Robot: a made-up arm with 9 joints.
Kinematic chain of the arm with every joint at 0, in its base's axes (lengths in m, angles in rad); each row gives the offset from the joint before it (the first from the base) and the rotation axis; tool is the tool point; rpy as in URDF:
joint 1: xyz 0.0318 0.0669 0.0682 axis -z
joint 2: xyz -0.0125 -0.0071 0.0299 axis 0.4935 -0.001 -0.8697
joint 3: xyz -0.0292 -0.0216 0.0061 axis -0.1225 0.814 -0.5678
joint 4: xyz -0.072 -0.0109 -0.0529 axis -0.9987 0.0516 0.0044
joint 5: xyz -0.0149 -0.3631 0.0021 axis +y
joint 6: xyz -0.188 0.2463 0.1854 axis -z
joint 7: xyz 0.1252 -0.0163 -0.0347 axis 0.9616 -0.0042 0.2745
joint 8: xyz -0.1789 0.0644 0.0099 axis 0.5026 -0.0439 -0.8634
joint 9: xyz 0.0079 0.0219 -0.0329 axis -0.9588 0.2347 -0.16
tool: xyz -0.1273 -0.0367 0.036 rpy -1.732 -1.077 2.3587
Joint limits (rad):
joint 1: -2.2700..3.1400
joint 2: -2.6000..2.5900
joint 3: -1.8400..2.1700
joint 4: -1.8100..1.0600
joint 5: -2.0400..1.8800
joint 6: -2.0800..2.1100
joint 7: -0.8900..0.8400
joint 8: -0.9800..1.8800
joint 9: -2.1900..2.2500
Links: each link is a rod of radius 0.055 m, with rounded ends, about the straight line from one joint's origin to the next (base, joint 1, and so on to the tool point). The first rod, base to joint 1, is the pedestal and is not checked.
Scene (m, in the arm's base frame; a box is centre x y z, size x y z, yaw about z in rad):
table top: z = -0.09
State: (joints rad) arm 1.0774 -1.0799 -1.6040 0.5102 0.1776 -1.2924 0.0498 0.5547 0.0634
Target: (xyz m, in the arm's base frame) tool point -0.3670 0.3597 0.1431
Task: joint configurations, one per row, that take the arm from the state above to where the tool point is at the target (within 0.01 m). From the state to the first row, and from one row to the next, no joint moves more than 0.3 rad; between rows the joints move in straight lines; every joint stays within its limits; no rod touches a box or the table.
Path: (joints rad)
1: 1.3536 -0.8478 -1.4189 0.7100 0.3259 -1.2466 0.0752 0.5928 0.1123
2: 1.6298 -0.6156 -1.2339 0.9099 0.4743 -1.2008 0.1006 0.6309 0.1612

